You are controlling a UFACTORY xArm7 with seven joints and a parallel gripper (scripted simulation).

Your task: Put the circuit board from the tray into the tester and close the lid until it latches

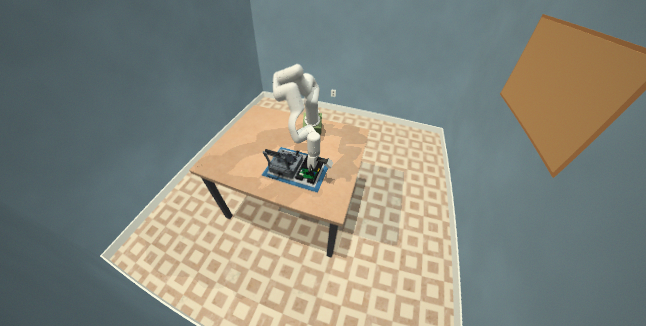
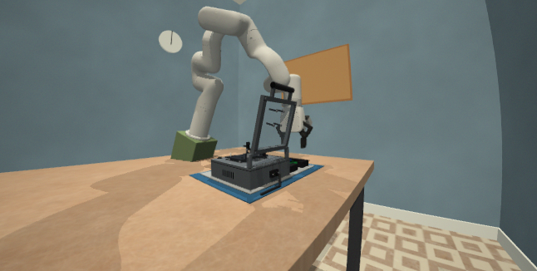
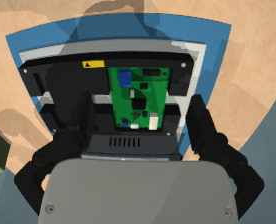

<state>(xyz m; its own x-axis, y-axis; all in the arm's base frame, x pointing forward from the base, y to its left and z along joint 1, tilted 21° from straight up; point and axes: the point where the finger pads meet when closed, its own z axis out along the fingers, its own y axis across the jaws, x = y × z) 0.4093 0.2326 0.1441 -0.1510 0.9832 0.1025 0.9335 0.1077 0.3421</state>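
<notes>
The green circuit board is 7 cm below my hand and 5 cm to the right of it. Round my hand: clear lid (20 cm to the right, 12 cm ahead, 10 cm above); grey tester (18 cm to the right, 3 cm above, 2 cm ahead).
</notes>
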